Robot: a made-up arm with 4 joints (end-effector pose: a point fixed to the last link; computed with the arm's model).
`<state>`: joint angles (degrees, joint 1 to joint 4).
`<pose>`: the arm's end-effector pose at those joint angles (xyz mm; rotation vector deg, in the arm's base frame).
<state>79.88 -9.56 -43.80 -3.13</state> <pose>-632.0 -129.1 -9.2 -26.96 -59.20 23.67</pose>
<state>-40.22 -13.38 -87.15 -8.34</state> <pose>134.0 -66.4 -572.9 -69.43 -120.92 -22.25</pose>
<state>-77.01 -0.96 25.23 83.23</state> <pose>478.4 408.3 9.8 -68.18 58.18 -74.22</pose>
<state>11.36 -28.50 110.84 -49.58</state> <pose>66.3 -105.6 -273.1 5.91 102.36 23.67</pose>
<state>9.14 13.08 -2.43 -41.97</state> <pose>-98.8 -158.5 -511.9 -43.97 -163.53 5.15</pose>
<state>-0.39 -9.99 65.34 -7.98</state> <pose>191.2 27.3 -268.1 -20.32 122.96 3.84</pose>
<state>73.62 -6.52 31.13 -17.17</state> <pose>-392.4 -79.7 -252.8 -10.57 -132.32 0.85</pose>
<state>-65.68 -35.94 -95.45 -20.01</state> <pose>283.9 54.8 -455.7 -80.06 -104.78 -58.68</pose>
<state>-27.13 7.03 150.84 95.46</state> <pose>-36.0 345.8 -617.8 -50.03 -50.63 -85.54</pose>
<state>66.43 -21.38 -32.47 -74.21</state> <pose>-550.2 -6.6 162.0 -85.65 -47.46 76.71</pose>
